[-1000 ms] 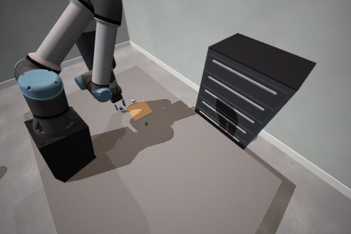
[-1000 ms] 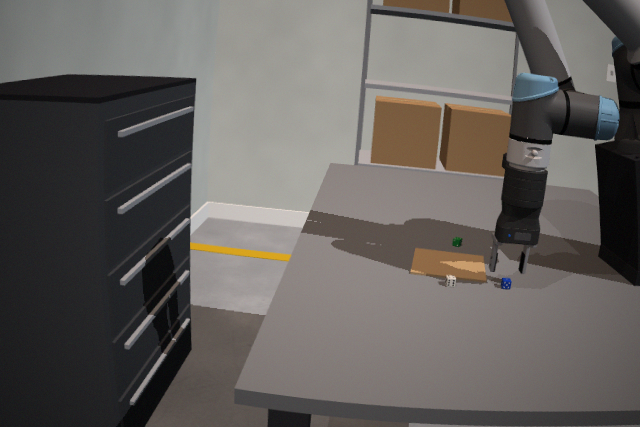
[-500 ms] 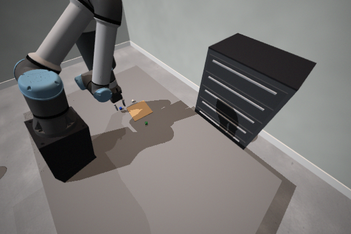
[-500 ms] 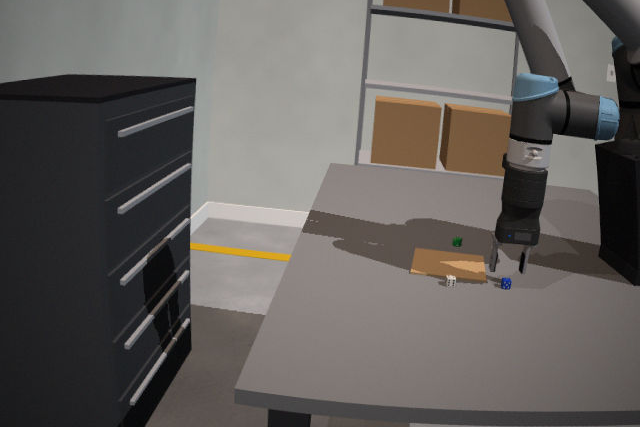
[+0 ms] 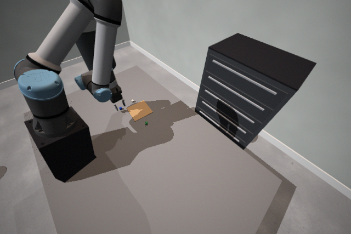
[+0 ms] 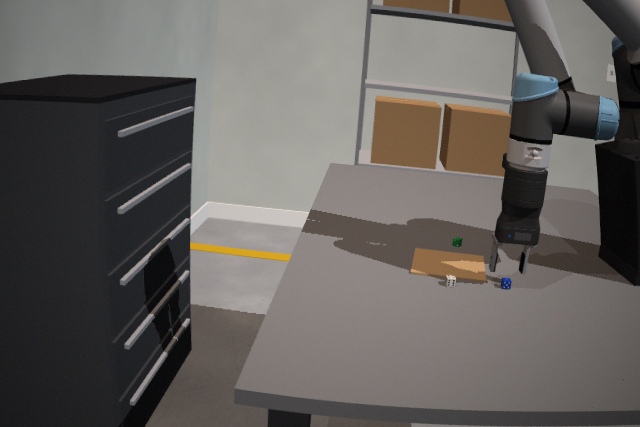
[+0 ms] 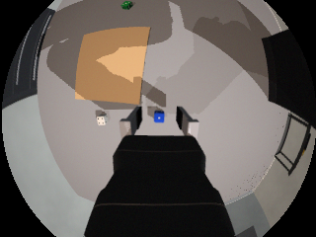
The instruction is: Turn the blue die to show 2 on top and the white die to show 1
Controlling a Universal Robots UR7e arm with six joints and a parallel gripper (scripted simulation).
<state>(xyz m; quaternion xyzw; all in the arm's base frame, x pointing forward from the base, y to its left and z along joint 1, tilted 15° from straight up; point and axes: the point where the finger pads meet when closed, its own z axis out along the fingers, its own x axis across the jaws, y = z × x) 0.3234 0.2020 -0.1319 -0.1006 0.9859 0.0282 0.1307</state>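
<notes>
My gripper is now 4 cm above the blue die and 1 cm to the right of it. The rest, counted from my hand: orange mat: 11 cm ahead, 6 cm to the right, 4 cm below; green die: 20 cm to the right, 11 cm ahead, 4 cm below; white die: 10 cm ahead, 4 cm to the left, 4 cm below.
</notes>
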